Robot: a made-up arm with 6 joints.
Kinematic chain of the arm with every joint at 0, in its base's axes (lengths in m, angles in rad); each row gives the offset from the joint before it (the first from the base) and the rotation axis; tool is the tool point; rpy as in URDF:
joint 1: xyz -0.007 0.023 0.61 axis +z
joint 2: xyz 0.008 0.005 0 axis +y
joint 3: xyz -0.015 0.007 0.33 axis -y
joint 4: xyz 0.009 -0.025 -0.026 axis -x
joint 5: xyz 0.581 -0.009 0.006 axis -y
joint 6: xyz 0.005 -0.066 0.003 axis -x
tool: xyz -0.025 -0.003 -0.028 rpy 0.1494 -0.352 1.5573
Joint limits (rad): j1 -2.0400..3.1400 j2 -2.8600..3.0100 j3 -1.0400..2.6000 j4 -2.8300..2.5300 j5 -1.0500..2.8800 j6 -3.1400..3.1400
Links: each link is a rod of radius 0.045 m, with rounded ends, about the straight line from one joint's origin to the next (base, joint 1, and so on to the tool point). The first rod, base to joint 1, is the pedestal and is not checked.
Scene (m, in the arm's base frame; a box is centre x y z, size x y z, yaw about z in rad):
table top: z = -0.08
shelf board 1: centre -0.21 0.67 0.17 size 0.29 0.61 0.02 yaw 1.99
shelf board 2: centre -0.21 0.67 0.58 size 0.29 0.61 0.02 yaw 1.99
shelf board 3: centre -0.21 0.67 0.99 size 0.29 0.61 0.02 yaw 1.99
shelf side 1: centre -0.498 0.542 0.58 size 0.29 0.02 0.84 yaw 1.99
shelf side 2: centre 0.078 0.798 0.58 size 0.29 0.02 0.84 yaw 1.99
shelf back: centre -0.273 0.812 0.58 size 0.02 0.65 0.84 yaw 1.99
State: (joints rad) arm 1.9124 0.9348 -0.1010 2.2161 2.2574 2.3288
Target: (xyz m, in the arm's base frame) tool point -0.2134 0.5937 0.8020
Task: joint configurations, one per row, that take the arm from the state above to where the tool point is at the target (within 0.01 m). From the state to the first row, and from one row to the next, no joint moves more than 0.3 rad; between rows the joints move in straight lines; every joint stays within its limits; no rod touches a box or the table.
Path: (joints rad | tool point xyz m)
1: 1.8959 0.8205 -0.3055 2.2257 2.2274 2.3485 | -0.2041 0.5333 0.3471
2: 1.8794 0.7062 -0.5100 2.2353 2.1973 2.3683 | -0.1732 0.4642 0.3472
3: 1.8629 0.5919 -0.7145 2.2449 2.1673 2.3880 | -0.1434 0.3898 0.3483
4: 1.8498 0.3256 -0.7545 2.2422 2.1325 2.4090 | -0.1479 0.4257 0.4457
5: 1.8367 0.0594 -0.7945 2.2396 2.0978 2.4300 | -0.1454 0.4389 0.5448
6: 1.8237 -0.2069 -0.8345 2.2370 2.0630 2.4510 | -0.1371 0.4306 0.6402
7: 1.8106 -0.4732 -0.8744 2.2343 2.0282 2.4719 | -0.1242 0.4027 0.7273
8: 1.7976 -0.7394 -0.9144 2.2317 1.9935 2.4929 | -0.1085 0.3583 0.8020
9: 1.8251 -0.4466 -0.6779 2.2275 2.0533 2.4539 | -0.1367 0.4297 0.8279
10: 1.8525 -0.1538 -0.4414 2.2234 2.1132 2.4149 | -0.1721 0.5108 0.8288
11: 1.8800 0.1390 -0.2049 2.2192 2.1730 2.3759 | -0.2134 0.5937 0.8020

